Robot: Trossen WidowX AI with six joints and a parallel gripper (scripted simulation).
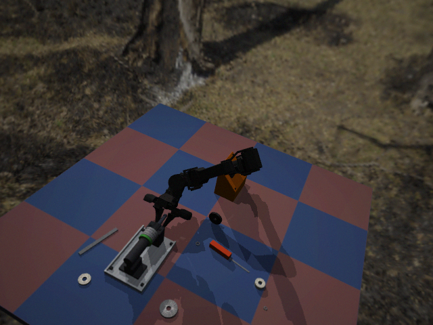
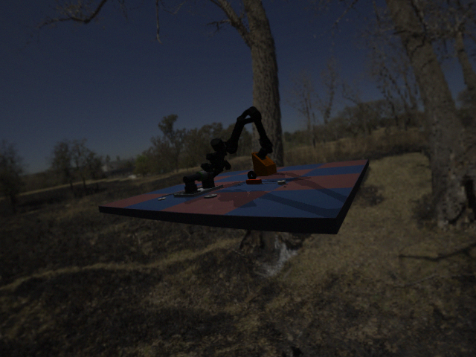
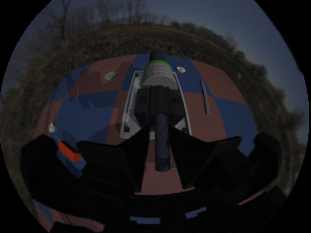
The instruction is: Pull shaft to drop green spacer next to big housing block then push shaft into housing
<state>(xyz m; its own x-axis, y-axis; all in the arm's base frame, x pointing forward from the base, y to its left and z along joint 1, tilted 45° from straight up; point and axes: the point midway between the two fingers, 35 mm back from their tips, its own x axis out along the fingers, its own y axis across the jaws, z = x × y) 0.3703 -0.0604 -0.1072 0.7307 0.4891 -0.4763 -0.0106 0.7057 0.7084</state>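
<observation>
My gripper tip is 90 mm short of the green spacer and 20 mm below it. The rest, counted from my gripper tip: dark shaft (30 mm ahead, 20 mm above); grey bar (170 mm to the right, 130 mm ahead, 50 mm below); black wheel (180 mm behind, 160 mm to the left, 30 mm below).
</observation>
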